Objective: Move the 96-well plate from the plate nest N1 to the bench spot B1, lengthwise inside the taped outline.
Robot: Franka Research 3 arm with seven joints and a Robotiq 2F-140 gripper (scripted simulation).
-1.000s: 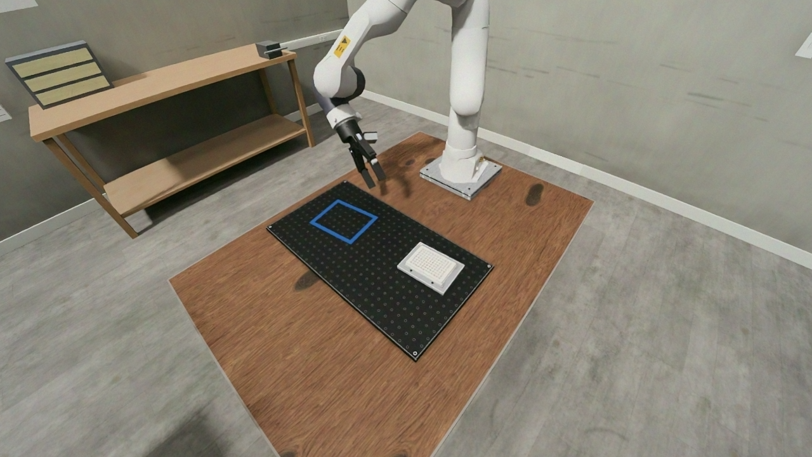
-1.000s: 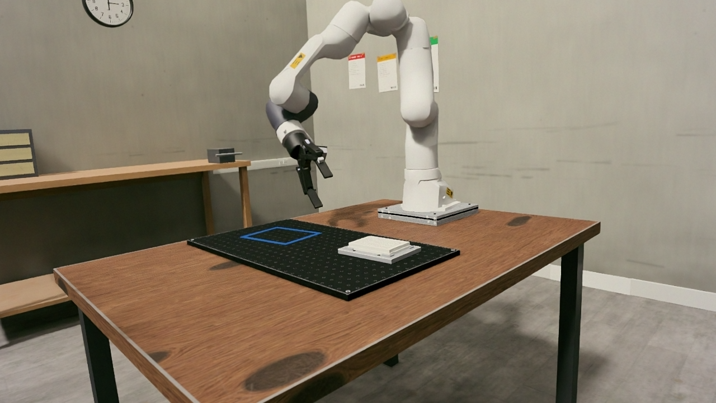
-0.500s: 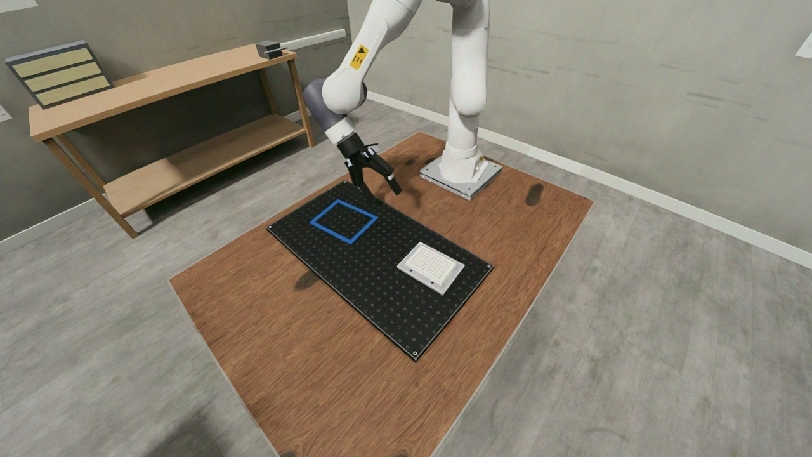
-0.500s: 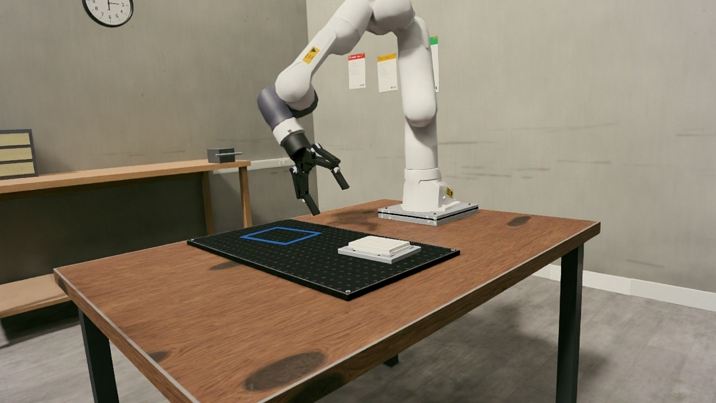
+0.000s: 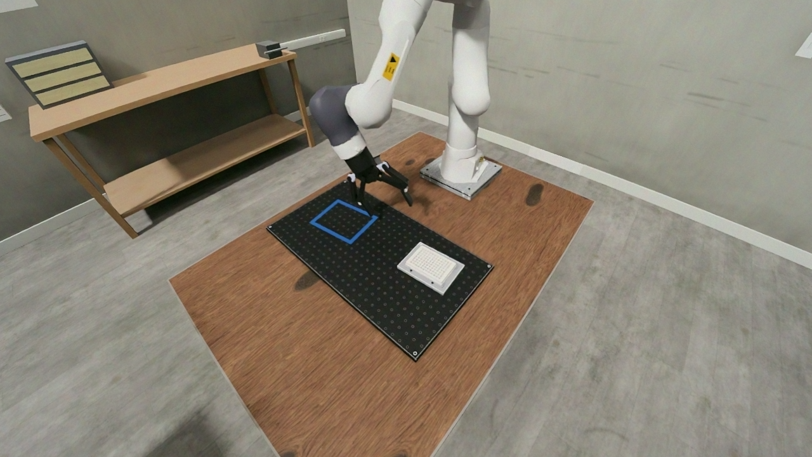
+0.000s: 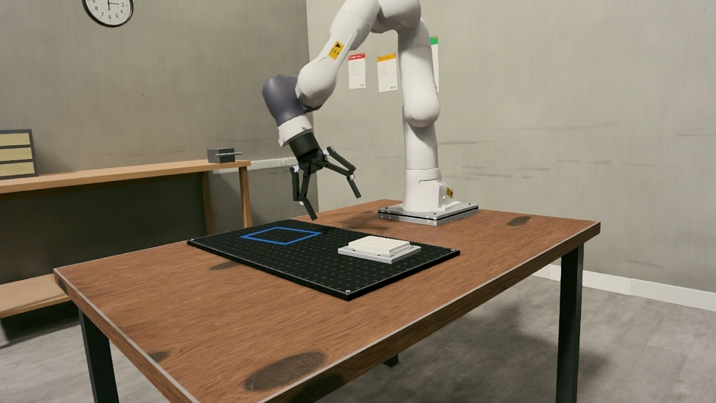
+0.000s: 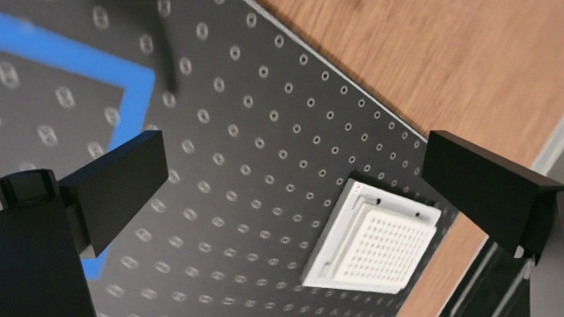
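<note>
The white 96-well plate lies 6 cm ahead of my hand, 21 cm to the left of it and 7 cm below it. Round my hand: grey plate nest (6 cm ahead, 21 cm to the left, 8 cm below).
</note>
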